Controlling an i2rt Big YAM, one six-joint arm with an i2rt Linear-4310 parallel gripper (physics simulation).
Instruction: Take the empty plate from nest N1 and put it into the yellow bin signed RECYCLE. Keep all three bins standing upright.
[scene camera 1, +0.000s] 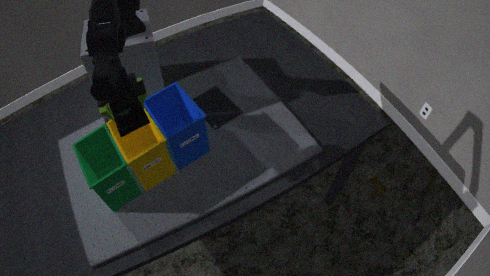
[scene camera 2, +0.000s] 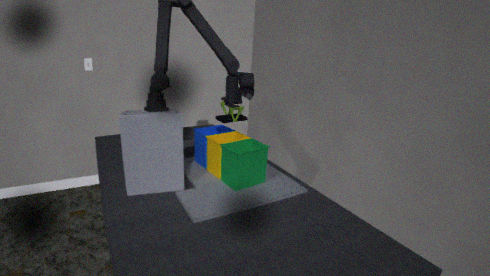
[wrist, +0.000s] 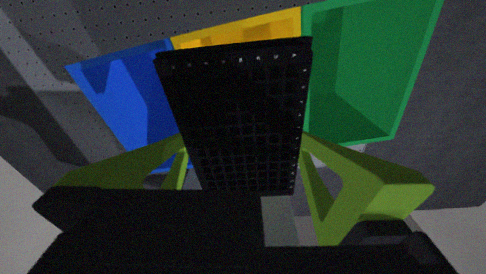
yellow bin: scene camera 1 144, 149; scene camera 2 214, 151; wrist 263, 27
green bin: scene camera 1; scene camera 2 243, 164; wrist
same spot on green bin: (wrist: 364, 67) = (scene camera 1: 92, 176)
